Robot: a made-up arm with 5 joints.
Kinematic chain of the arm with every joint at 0, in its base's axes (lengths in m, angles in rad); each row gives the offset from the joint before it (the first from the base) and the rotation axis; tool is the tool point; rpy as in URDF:
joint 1: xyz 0.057 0 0.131 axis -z
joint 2: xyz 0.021 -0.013 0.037 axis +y
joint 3: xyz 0.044 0 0.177 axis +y
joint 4: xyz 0.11 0 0.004 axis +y
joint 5: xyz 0.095 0.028 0 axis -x
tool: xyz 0 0 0 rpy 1.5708 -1.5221 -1.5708
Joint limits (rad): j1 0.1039..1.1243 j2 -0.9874..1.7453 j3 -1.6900..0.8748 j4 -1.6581..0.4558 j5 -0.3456..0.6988
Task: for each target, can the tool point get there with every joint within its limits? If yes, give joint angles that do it. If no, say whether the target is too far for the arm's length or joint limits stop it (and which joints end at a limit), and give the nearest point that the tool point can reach.
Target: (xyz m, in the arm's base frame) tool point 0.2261 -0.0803 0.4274
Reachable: yes | joints 0.5238 -0.3649 0.1261 -0.2963 0.0002
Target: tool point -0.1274 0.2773 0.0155
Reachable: no: joint limits stop it (at a limit: joint 2, joint 3, joint 4) | nearest point -0.0748 0.1982 0.2596 | short by 0.262 m
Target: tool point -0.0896 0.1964 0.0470
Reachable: no: joint limits stop it (at a limit: joint 2, joint 3, joint 4) | nearest point -0.0854 0.1908 0.2596 | short by 0.213 m
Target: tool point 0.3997 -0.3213 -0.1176
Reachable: no: too far | nearest point 0.3138 -0.2407 -0.0292 | short by 0.147 m
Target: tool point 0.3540 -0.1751 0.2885
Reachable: yes | joints 0.5763 1.1165 -1.0263 -1.2819 0.6086
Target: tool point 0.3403 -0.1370 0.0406
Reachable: yes | joints 0.4983 1.1090 0.0328 -0.3371 0.1273
